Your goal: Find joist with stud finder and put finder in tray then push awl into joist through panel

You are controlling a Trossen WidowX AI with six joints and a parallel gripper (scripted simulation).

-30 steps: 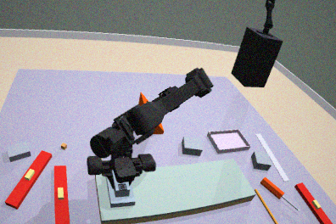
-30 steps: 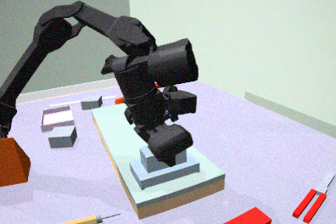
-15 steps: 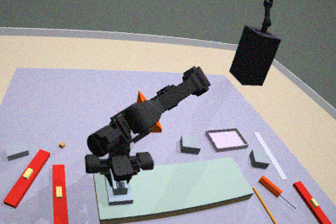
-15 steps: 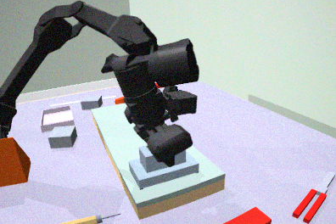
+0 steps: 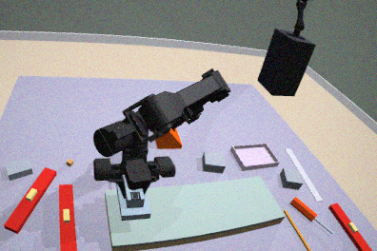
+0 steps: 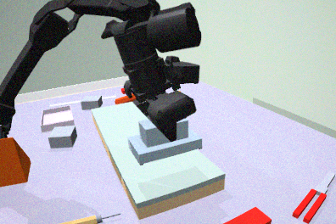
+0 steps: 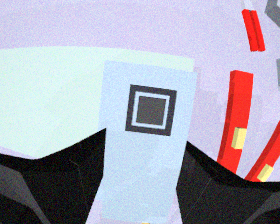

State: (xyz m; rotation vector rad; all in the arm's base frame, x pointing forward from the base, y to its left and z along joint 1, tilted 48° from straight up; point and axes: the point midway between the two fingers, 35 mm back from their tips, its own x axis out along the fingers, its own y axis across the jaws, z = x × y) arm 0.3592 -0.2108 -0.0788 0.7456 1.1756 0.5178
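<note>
My gripper tip is now 52 cm to the right of the pale pink tray, 21 cm past it and 11 cm above it. Also, from my gripper tip: grey block 33 cm to the right, 21 cm behind, 11 cm below; awl 17 cm behind, 11 cm below, 4 cm to the right; stud finder 2 cm above, 1 cm ahead.
</note>
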